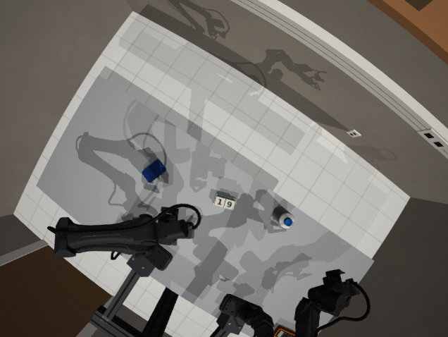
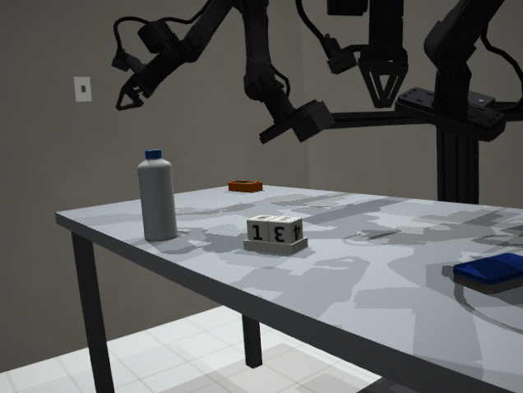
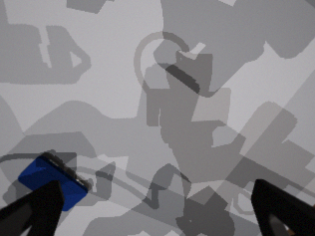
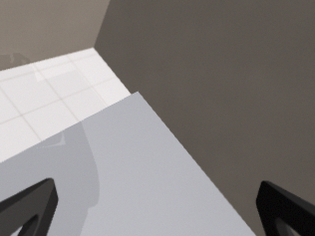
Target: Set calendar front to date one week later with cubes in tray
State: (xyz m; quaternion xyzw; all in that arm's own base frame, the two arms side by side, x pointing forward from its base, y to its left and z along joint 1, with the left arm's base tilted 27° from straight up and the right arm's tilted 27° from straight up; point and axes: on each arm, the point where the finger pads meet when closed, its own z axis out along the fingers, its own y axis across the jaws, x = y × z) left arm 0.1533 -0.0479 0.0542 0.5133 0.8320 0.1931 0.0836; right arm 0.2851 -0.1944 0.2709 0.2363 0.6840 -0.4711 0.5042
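Observation:
Right now the calendar tray is 240 mm below my left hand, 150 mm ahead of it and 130 mm to the right of it. The rest, counted from my left hand: blue box (240 mm to the left, 230 mm below, 70 mm ahead); white bottle (390 mm to the right, 260 mm ahead, 160 mm below); orange box (850 mm to the right, 290 mm behind, 230 mm below).

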